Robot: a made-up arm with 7 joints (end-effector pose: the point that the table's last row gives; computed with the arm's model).
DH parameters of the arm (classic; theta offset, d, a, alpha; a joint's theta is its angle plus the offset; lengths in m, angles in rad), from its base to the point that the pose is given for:
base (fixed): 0 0.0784 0.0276 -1.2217
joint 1: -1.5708 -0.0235 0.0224 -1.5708
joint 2: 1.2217 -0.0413 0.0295 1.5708
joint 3: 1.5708 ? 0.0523 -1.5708
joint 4: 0 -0.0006 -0.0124 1.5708
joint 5: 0 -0.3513 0.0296 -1.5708
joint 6: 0 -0.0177 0.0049 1.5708
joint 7: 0 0.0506 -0.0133 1.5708
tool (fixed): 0 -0.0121 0 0
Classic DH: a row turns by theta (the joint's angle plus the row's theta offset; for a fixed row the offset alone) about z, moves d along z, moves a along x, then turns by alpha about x.
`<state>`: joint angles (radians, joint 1 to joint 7).
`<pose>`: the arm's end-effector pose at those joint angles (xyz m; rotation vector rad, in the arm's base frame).
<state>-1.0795 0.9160 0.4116 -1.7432 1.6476 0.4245 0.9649</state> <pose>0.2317 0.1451 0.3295 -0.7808 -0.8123 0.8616</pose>
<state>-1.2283 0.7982 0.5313 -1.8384 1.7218 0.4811 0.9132</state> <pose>0.1838 0.1501 0.3348 -0.9728 -0.9358 0.6427</pose>
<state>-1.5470 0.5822 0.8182 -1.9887 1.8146 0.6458 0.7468</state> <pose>0.1164 0.1919 0.3034 -1.3062 -1.2721 0.3364</pose>
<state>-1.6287 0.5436 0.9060 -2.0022 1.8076 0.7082 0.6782</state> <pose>0.1103 0.2101 0.2889 -1.3777 -1.3763 0.3421</pose>
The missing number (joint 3, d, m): -0.2862
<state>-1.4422 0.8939 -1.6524 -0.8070 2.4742 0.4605 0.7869</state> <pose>0.5844 0.0386 -0.0084 0.6412 0.2458 1.0169</pose>
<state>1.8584 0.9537 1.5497 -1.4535 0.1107 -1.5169 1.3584</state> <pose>-0.0292 0.4524 0.2630 1.2819 -1.5139 0.5110</pose>
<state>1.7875 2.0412 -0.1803 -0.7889 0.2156 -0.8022 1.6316</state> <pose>-0.0428 0.5498 0.0591 1.9134 0.2957 -0.0752</pose>
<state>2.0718 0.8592 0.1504 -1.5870 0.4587 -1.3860 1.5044</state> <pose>-0.3581 0.1792 -0.0711 0.8858 0.0715 1.4908</pose>
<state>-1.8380 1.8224 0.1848 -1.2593 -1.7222 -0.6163 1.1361</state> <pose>-0.0761 0.2776 0.4732 -1.4387 1.1251 -0.7821</pose>
